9 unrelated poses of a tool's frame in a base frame.
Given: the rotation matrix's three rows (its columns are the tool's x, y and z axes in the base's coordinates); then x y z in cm. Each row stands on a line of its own.
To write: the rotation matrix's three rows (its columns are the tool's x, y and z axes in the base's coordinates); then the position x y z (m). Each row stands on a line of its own. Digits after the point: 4 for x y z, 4 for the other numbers.
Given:
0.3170, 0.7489, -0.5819
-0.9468, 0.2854, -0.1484
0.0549, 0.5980, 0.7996
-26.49, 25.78, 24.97
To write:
0.3170, 0.7489, -0.5819
-0.9468, 0.2854, -0.1484
0.0549, 0.5980, 0.7996
-0.2649, 0.2578, 0.2497

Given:
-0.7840, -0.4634, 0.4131
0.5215, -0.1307, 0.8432
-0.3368, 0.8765, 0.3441
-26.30, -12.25, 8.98
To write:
-0.7840, -0.4634, 0.4131
0.5215, -0.1307, 0.8432
-0.3368, 0.8765, 0.3441
-0.2630, -0.1225, 0.0898

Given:
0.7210, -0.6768, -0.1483
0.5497, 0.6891, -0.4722
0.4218, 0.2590, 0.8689
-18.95, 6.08, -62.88
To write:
0.7210, -0.6768, -0.1483
0.5497, 0.6891, -0.4722
0.4218, 0.2590, 0.8689
-0.1895, 0.0608, -0.6288

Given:
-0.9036, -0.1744, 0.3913
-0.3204, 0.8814, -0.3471
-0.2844, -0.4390, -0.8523
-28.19, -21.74, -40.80
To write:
-0.9036, -0.1744, 0.3913
-0.3204, 0.8814, -0.3471
-0.2844, -0.4390, -0.8523
-0.2819, -0.2174, -0.4080

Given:
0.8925, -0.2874, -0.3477
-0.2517, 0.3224, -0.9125
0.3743, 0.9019, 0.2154
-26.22, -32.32, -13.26
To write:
0.8925, -0.2874, -0.3477
-0.2517, 0.3224, -0.9125
0.3743, 0.9019, 0.2154
-0.2622, -0.3232, -0.1326

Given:
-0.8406, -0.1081, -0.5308
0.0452, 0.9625, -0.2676
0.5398, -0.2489, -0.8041
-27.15, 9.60, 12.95
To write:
-0.8406, -0.1081, -0.5308
0.0452, 0.9625, -0.2676
0.5398, -0.2489, -0.8041
-0.2715, 0.0960, 0.1295

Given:
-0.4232, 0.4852, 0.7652
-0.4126, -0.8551, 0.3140
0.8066, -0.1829, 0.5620
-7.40, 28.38, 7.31
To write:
-0.4232, 0.4852, 0.7652
-0.4126, -0.8551, 0.3140
0.8066, -0.1829, 0.5620
-0.0740, 0.2838, 0.0731

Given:
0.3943, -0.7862, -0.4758
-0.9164, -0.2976, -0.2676
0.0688, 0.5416, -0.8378
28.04, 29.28, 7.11
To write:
0.3943, -0.7862, -0.4758
-0.9164, -0.2976, -0.2676
0.0688, 0.5416, -0.8378
0.2804, 0.2928, 0.0711

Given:
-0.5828, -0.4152, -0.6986
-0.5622, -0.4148, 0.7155
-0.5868, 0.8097, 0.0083
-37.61, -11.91, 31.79
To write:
-0.5828, -0.4152, -0.6986
-0.5622, -0.4148, 0.7155
-0.5868, 0.8097, 0.0083
-0.3761, -0.1191, 0.3179

